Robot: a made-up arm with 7 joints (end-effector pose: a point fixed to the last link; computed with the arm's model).
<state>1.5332 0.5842 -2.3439 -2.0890 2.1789 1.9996 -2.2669</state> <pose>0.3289 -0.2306 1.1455 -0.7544 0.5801 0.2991 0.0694</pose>
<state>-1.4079 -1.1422 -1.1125 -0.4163 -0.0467 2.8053 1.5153</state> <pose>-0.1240 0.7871 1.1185 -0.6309 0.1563 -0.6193 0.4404</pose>
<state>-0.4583 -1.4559 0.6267 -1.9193 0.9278 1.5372 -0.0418</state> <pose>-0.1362 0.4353 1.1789 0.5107 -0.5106 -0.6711 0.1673</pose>
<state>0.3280 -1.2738 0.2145 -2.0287 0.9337 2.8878 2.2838</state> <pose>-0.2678 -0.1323 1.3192 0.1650 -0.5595 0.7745 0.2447</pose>
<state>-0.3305 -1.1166 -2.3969 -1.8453 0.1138 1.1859 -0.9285</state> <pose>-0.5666 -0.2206 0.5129 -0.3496 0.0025 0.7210 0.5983</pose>
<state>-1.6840 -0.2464 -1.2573 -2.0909 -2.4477 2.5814 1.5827</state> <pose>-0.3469 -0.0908 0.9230 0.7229 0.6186 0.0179 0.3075</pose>
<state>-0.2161 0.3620 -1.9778 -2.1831 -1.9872 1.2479 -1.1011</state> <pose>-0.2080 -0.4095 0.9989 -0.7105 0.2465 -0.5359 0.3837</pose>
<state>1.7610 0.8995 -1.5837 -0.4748 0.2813 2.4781 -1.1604</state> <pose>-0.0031 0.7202 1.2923 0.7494 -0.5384 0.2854 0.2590</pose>
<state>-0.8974 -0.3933 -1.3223 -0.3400 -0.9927 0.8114 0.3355</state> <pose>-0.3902 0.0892 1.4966 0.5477 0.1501 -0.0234 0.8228</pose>
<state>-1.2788 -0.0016 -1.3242 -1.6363 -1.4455 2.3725 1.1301</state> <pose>-0.3598 -0.3821 1.1693 0.7020 0.5630 -0.1043 0.4236</pose>
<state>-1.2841 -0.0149 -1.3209 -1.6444 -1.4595 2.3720 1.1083</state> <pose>-0.3624 -0.3747 1.1673 0.7071 0.5629 -0.0941 0.4175</pose>
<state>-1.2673 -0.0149 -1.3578 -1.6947 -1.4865 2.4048 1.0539</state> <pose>-0.3644 -0.3677 1.1427 0.7215 0.5664 -0.0474 0.3954</pose>
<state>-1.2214 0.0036 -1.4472 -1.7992 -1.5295 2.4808 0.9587</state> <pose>-0.3613 -0.3578 1.0910 0.7396 0.5705 0.0471 0.3539</pose>
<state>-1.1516 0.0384 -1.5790 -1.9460 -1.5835 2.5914 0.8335</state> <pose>-0.3461 -0.3398 1.0247 0.7451 0.5683 0.1764 0.3012</pose>
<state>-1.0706 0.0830 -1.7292 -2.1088 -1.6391 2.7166 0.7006</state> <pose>-0.3161 -0.3141 0.9638 0.7271 0.5577 0.3108 0.2524</pose>
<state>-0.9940 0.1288 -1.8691 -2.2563 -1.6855 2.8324 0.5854</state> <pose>-0.2791 -0.2885 0.9219 0.6926 0.5443 0.4194 0.2193</pose>
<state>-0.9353 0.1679 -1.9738 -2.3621 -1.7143 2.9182 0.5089</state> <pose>-0.2473 -0.2710 0.9000 0.6605 0.5348 0.4859 0.2039</pose>
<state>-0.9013 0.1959 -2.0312 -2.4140 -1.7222 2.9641 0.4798</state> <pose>-0.2297 -0.2645 0.8926 0.6454 0.5308 0.5111 0.2012</pose>
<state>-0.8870 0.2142 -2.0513 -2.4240 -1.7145 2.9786 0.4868</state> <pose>-0.2247 -0.2659 0.8929 0.6466 0.5302 0.5088 0.2050</pose>
